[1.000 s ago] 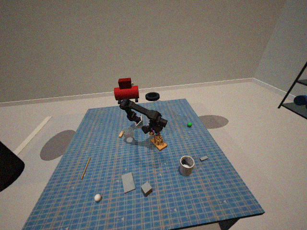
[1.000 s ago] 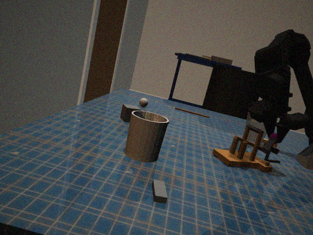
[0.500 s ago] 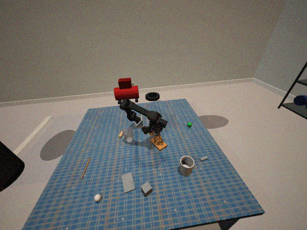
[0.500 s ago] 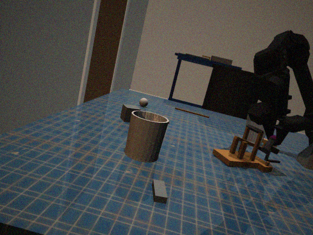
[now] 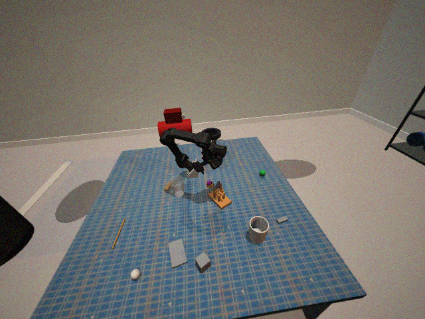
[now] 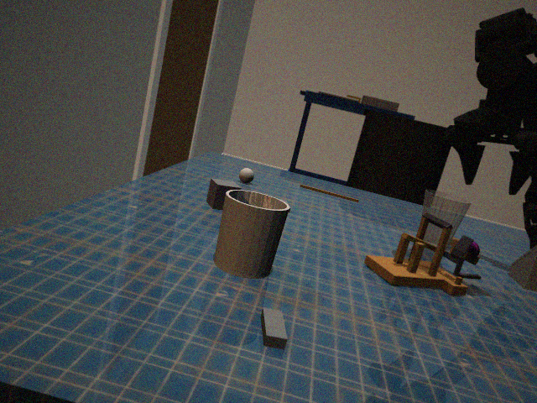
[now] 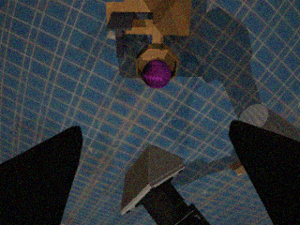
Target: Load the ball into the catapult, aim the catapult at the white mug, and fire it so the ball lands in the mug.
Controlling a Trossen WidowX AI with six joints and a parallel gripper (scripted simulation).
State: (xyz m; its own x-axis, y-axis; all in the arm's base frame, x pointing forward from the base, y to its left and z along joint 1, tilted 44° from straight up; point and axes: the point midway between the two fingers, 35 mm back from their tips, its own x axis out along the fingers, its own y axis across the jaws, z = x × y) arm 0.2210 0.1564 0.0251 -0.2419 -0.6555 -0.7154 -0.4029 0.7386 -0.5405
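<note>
Now: gripper tip 10 mm past the purple ball and 110 mm above it. The rest, counted from my gripper tip: clear glass 20 mm behind, 210 mm to the right, 140 mm below; then small wooden block 110 mm behind, 280 mm to the right, 160 mm below; then wooden catapult 50 mm ahead, 30 mm to the left, 120 mm below.
</note>
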